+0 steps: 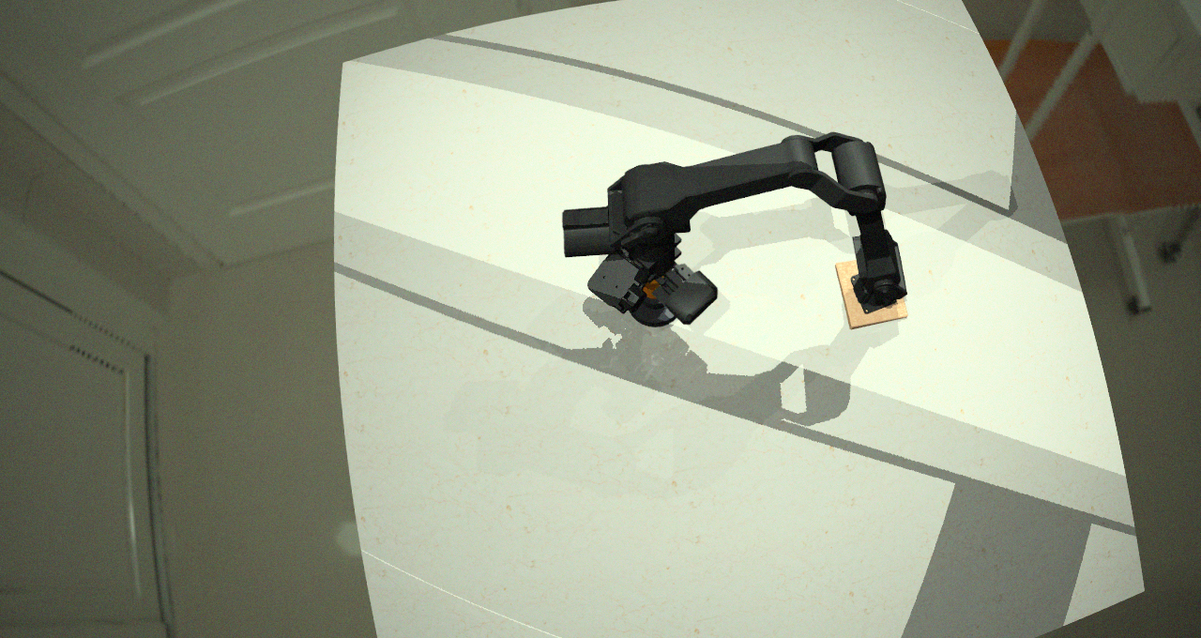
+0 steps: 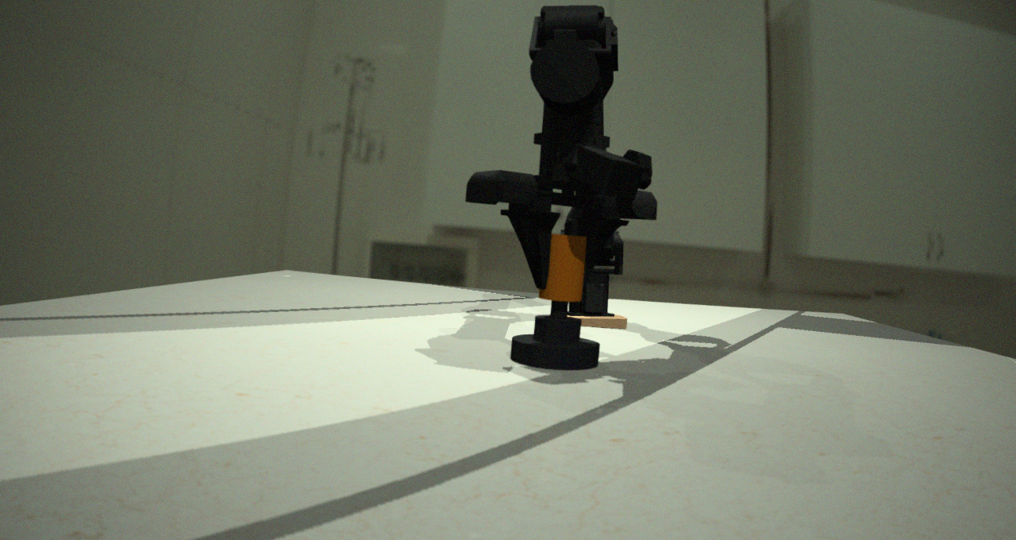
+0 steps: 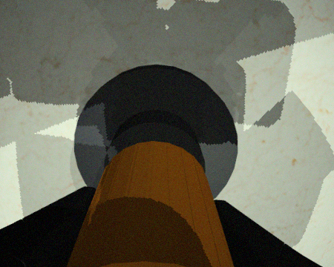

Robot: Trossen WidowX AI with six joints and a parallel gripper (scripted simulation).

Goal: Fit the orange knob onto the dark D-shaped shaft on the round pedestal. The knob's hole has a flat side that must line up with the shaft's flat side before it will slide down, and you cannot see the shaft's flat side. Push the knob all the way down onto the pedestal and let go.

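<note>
Now: the orange knob 2 cm above my gripper tip. Also, from my gripper tip: pedestal: 4 cm below.
</note>
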